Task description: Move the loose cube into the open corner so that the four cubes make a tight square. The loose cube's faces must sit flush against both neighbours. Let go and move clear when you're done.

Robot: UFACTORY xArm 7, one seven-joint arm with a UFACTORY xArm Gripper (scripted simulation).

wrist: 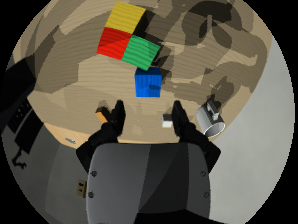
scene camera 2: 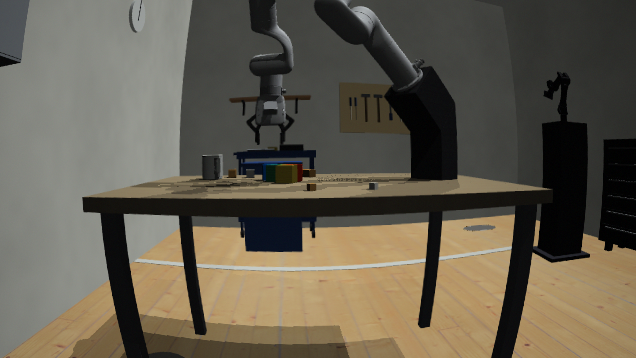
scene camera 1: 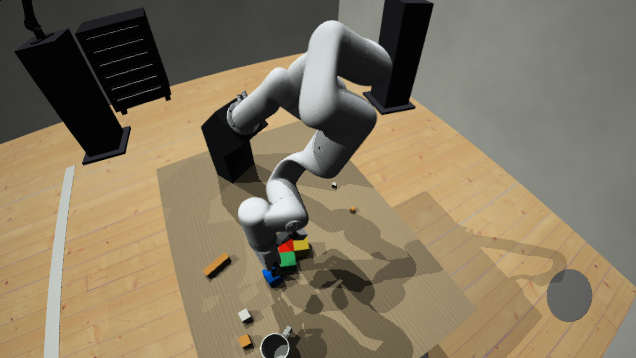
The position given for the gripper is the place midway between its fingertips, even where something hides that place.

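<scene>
You'd see the gripper (scene camera 1: 270, 264) in that scene view, and scene camera 2 has the gripper (scene camera 2: 269, 144) as well. The wrist view shows it too, with the gripper (wrist: 148, 107) there.
</scene>
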